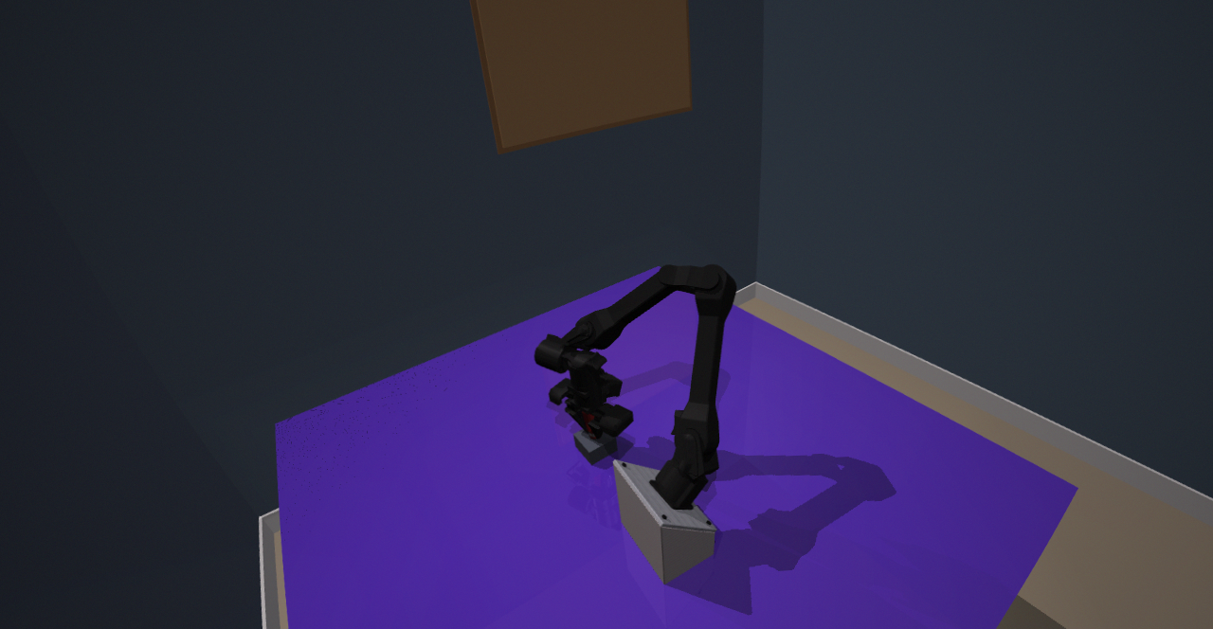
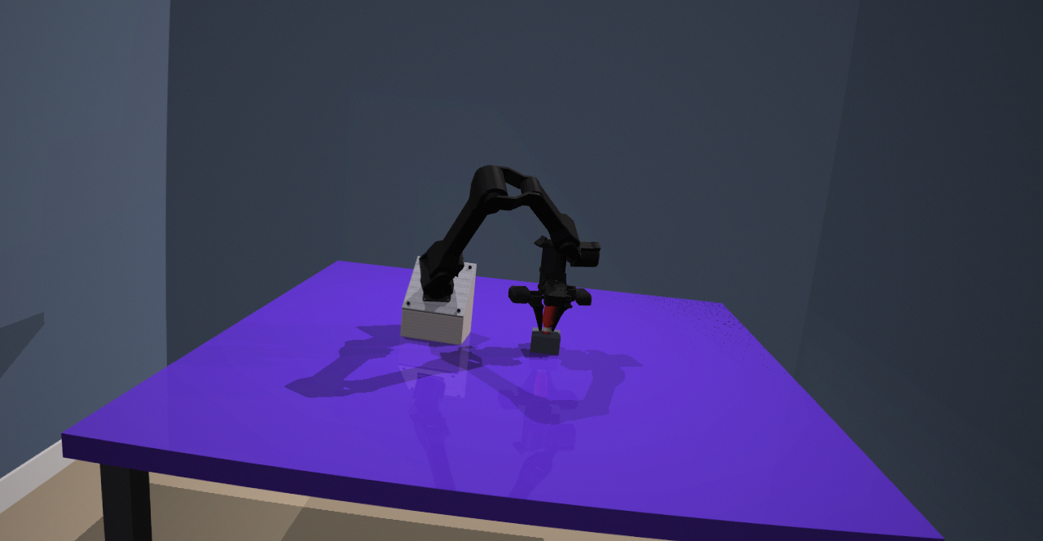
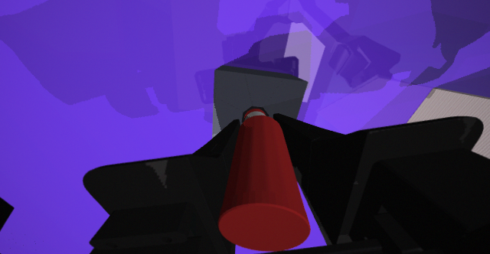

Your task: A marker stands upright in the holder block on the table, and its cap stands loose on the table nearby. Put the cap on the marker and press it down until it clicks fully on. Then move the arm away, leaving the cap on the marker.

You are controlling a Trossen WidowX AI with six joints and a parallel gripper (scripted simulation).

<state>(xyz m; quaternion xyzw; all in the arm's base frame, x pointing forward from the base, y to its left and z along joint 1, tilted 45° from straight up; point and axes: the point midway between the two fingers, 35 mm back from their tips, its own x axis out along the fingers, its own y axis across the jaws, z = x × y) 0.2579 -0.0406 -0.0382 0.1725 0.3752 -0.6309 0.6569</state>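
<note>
The red cap is 50 mm above my gripper tip. The rest, counted from my gripper tip: holder block: 20 mm below.
</note>
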